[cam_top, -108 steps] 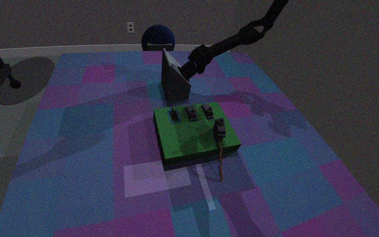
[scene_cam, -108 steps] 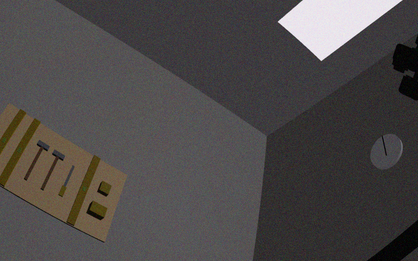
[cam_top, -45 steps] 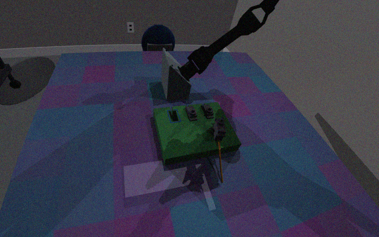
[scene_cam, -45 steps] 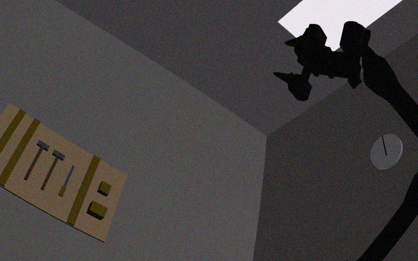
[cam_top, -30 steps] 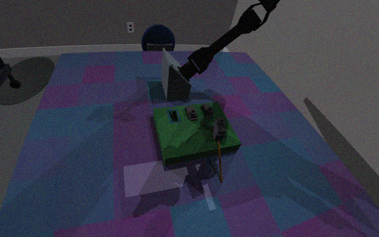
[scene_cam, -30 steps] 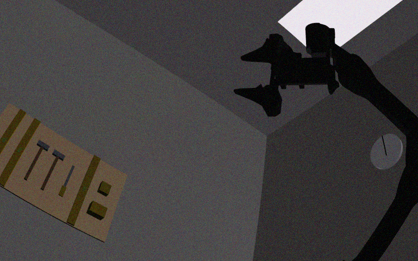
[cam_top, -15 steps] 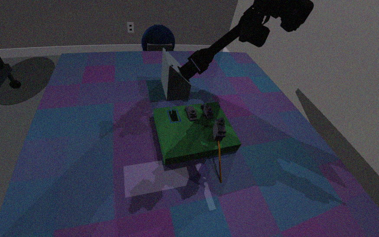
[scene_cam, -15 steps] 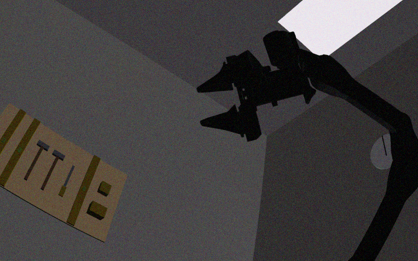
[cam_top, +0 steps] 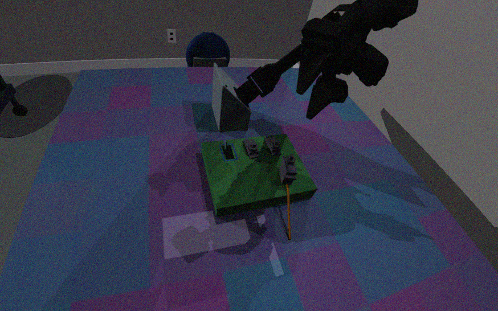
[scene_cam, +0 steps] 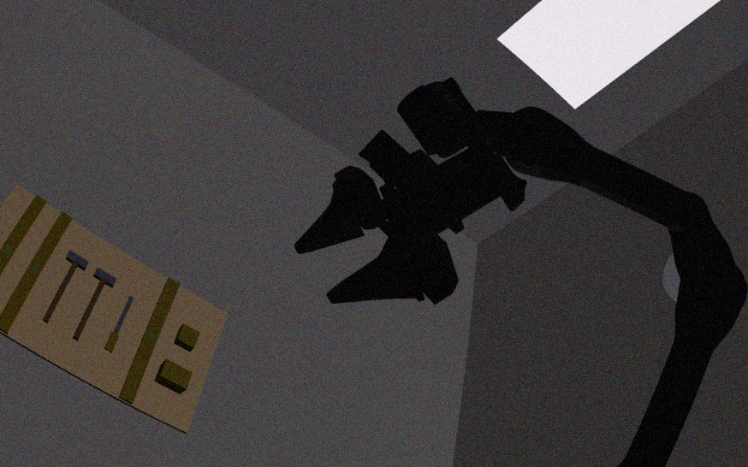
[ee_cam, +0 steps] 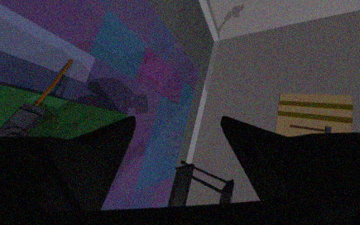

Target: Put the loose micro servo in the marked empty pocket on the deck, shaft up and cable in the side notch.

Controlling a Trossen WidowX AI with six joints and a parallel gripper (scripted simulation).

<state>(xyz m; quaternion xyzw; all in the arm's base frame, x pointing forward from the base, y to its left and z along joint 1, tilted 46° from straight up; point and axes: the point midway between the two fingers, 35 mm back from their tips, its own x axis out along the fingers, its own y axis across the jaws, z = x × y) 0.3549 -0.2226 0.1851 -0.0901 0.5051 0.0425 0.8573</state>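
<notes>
My gripper tip is now 34 cm above the green deck, 9 cm past it and 2 cm to the right of it.
</notes>
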